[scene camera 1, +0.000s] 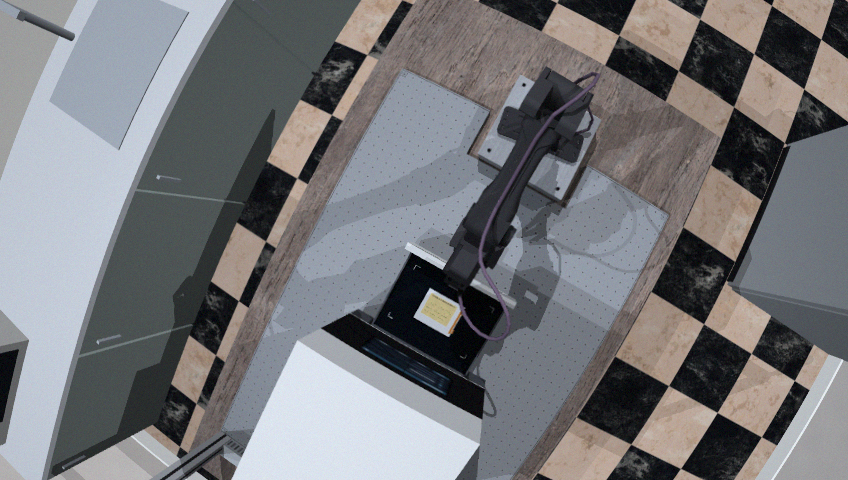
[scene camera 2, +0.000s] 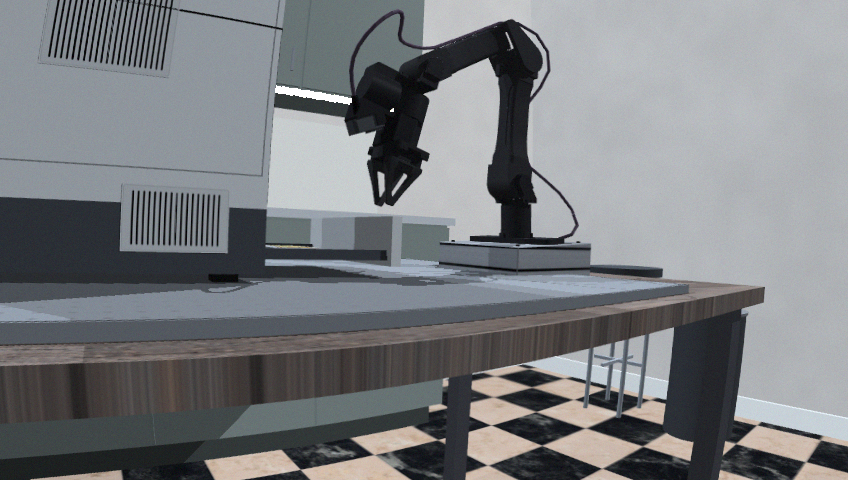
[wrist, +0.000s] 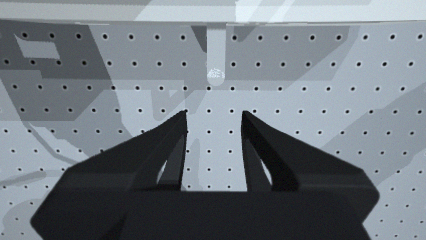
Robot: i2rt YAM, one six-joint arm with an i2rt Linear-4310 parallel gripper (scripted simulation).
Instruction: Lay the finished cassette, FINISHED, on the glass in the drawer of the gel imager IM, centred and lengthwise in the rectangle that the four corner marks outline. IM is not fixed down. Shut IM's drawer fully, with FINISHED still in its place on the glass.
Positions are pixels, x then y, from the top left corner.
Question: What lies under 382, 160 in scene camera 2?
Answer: My gripper.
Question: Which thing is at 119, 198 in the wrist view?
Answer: My gripper.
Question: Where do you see a cassette FINISHED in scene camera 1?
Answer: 437, 311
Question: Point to a gel imager IM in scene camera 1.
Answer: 350, 394
